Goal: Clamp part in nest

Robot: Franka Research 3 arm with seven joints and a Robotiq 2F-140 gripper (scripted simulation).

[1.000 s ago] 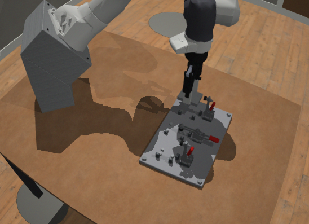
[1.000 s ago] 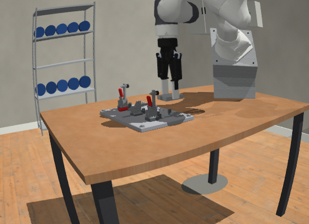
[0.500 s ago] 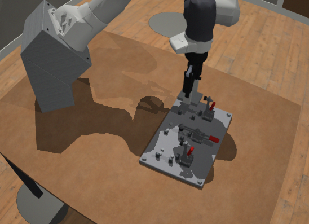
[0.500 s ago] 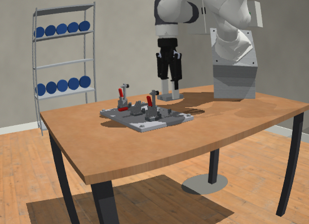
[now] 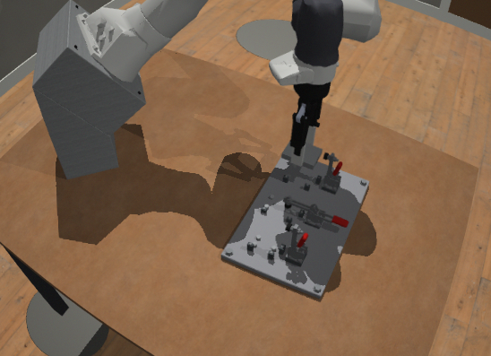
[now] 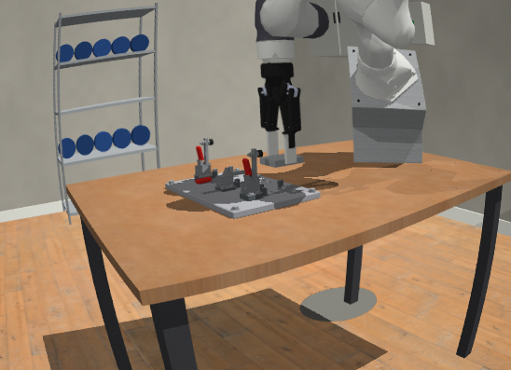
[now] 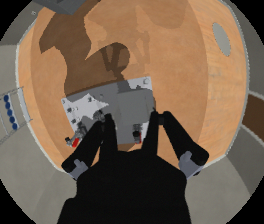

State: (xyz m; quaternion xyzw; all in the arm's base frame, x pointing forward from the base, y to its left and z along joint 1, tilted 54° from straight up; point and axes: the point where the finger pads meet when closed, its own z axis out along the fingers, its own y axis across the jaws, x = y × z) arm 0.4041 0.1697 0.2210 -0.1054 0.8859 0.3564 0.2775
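Right now the flat grey block is 30 mm below my hand. The rest, counted from my hand: toggle clamp 120 mm ahead, 70 mm to the right, 70 mm below; grey fixture plate 110 mm below, 100 mm ahead, 80 mm to the right.
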